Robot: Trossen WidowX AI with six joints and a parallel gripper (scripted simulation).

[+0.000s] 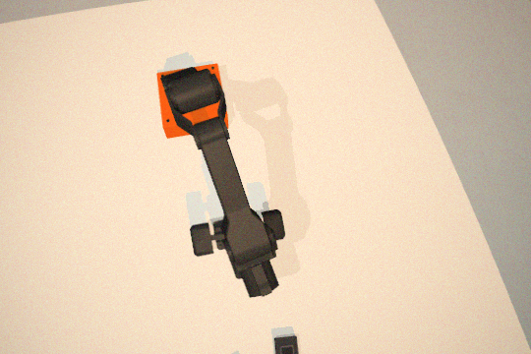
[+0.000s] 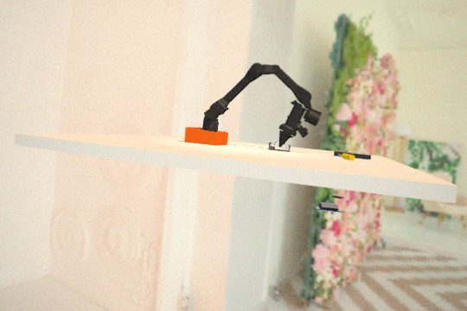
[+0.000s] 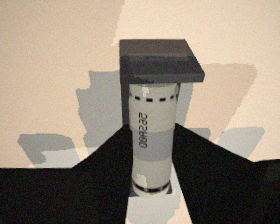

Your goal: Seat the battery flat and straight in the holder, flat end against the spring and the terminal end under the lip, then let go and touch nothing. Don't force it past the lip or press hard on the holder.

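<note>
Right now the battery is 1 cm above my gripper tip. The rest, counted from my gripper tip: black bar 33 cm ahead, 3 cm to the left; yellow-handled screwdriver 28 cm ahead, 12 cm to the right, 1 cm below.
</note>
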